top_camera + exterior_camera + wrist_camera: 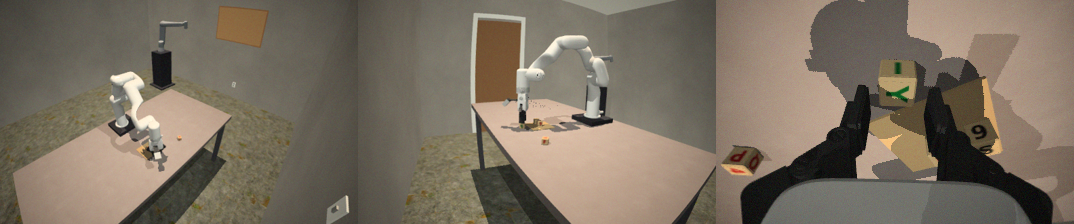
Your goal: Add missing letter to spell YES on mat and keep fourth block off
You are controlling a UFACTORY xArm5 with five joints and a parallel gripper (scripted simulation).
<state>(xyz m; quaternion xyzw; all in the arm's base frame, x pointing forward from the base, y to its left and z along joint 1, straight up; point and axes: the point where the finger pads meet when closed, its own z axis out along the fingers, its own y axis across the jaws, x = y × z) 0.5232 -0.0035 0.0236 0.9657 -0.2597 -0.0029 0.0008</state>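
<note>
Now: hand 40 mm above the tan letter block. From my hand the other things lie so: dark S block 110 mm behind, 50 mm to the right, 40 mm below; then red E block 110 mm behind, 40 mm below; then tan mat 110 mm behind, 50 mm below.
</note>
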